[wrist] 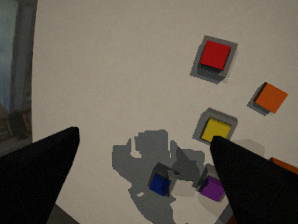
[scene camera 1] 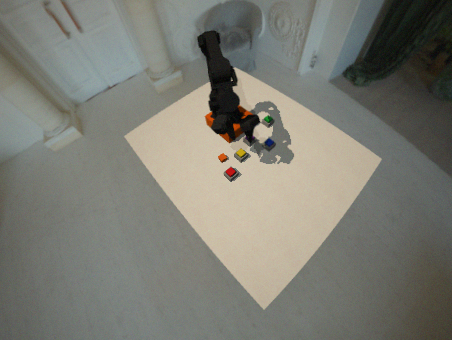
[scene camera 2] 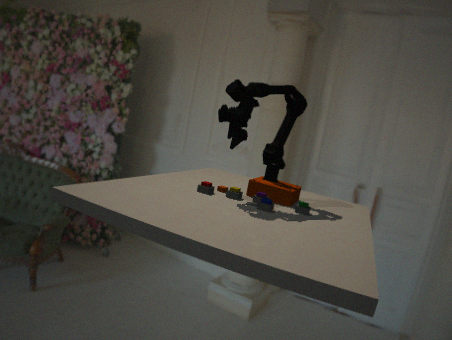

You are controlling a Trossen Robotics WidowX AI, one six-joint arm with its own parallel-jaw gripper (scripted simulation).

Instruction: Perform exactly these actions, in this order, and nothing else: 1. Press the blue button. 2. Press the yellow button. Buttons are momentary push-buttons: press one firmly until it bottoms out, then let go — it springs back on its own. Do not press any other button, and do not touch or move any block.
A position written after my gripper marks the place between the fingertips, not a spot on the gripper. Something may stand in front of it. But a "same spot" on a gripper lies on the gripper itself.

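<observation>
I can see my gripper in scene camera 1 and scene camera 2, and in the wrist view (147, 138) too. A single spot on the gripper appears in both scene cameras: (scene camera 1: 223, 123) is the same spot as (scene camera 2: 222, 105).
</observation>
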